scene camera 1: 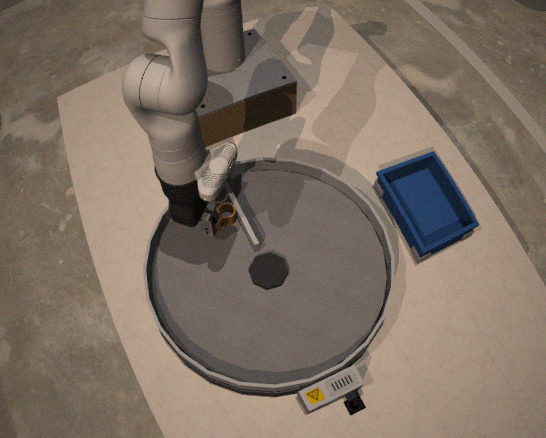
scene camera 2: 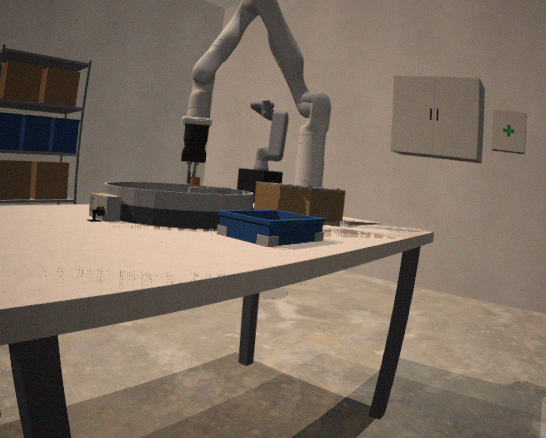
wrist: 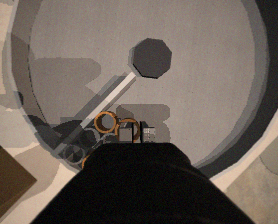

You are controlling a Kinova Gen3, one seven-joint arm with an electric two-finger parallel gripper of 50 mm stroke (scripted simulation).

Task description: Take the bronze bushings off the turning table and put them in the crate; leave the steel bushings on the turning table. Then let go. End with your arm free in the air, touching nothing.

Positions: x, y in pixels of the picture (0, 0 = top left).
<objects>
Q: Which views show the gripper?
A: Scene camera 1, scene camera 2 and the wrist view: all of them.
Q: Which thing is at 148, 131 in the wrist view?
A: The gripper.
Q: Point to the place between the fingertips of the gripper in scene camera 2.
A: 190, 183
</objects>
